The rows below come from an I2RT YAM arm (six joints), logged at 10 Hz.
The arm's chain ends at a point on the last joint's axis. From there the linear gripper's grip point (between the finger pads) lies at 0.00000 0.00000 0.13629 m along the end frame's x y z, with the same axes.
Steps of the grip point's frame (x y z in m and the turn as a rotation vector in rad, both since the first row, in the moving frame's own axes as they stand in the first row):
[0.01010 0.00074 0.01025 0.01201 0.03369 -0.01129]
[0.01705 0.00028 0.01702 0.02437 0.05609 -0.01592]
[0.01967 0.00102 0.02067 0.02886 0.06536 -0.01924]
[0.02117 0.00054 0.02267 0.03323 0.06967 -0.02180]
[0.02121 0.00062 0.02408 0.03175 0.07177 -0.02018]
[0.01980 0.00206 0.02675 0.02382 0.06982 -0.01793]
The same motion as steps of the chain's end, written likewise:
[0.00552 0.00240 0.01034 0.01201 0.03369 -0.01129]
[0.00944 0.00366 0.01727 0.02437 0.05609 -0.01592]
[0.01081 0.00504 0.02102 0.02886 0.06536 -0.01924]
[0.01173 0.00517 0.02308 0.03323 0.06967 -0.02180]
[0.01148 0.00504 0.02450 0.03175 0.07177 -0.02018]
[0.01032 0.00539 0.02712 0.02382 0.06982 -0.01793]

